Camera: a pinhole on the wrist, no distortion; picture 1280 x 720 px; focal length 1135.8 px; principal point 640.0 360.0 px. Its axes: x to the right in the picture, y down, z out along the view. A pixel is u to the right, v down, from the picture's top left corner.
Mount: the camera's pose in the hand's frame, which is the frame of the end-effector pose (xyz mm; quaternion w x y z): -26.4 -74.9 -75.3 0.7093 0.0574 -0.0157 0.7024
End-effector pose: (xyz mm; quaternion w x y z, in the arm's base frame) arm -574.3 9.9 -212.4 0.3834 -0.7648 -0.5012 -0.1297
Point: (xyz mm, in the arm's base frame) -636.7 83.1 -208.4
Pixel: 795 28
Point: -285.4 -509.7 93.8
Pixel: behind the camera
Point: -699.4 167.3 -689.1
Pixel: outside the picture
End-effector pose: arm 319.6 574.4 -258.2 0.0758 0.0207 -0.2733 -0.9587
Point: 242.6 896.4 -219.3
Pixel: 60 223
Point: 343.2 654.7 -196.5
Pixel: 1063 498
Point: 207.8 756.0 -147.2
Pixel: outside the picture
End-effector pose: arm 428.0 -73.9 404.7 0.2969 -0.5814 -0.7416 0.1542
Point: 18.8 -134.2 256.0
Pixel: 323 446
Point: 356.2 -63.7 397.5
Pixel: 1002 25
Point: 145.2 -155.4 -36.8
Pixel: 934 682
